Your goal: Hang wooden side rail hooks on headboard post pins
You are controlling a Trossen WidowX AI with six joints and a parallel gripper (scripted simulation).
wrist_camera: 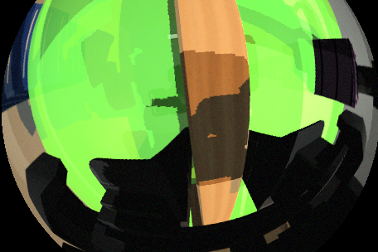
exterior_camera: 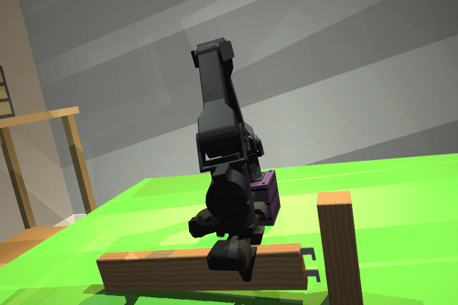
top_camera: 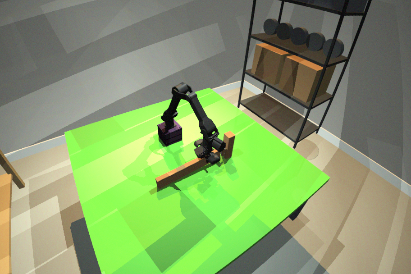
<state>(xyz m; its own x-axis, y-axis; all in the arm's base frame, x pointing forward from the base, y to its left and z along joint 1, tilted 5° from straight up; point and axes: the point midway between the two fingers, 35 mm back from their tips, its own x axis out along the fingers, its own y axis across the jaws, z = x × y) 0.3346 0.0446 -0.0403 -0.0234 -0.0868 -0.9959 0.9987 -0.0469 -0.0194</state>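
Now: gripper tip 160 mm to the right of the headboard post, 40 mm below it and 10 mm short of it.
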